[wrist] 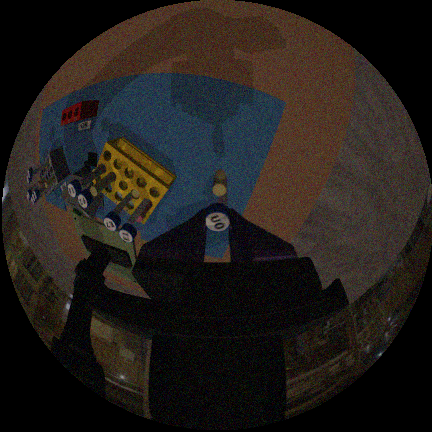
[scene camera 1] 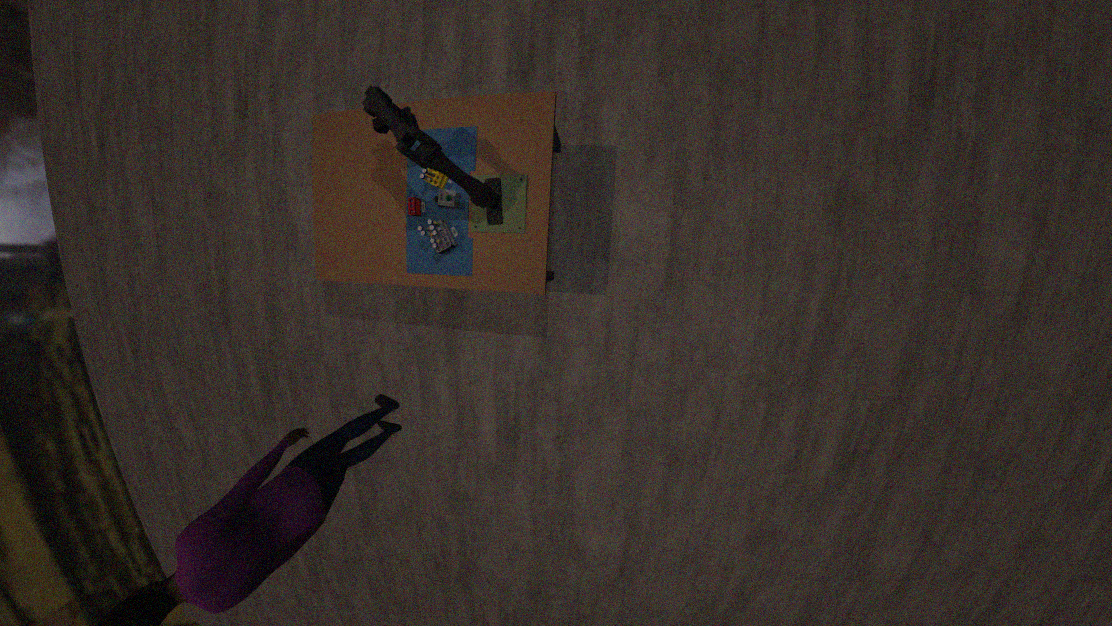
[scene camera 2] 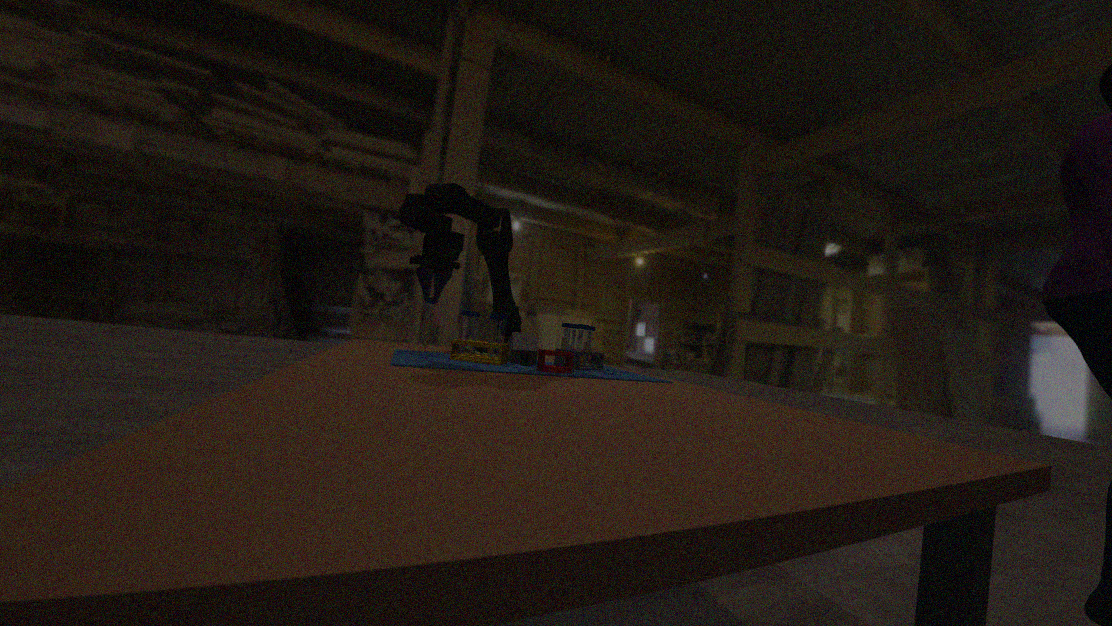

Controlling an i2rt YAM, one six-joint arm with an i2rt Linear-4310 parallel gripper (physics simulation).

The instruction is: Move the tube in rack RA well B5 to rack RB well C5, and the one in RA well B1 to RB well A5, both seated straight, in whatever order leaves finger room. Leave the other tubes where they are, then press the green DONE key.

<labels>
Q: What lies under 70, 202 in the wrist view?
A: A grey box with green button.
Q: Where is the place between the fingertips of my gripper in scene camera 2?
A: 430, 302
</labels>
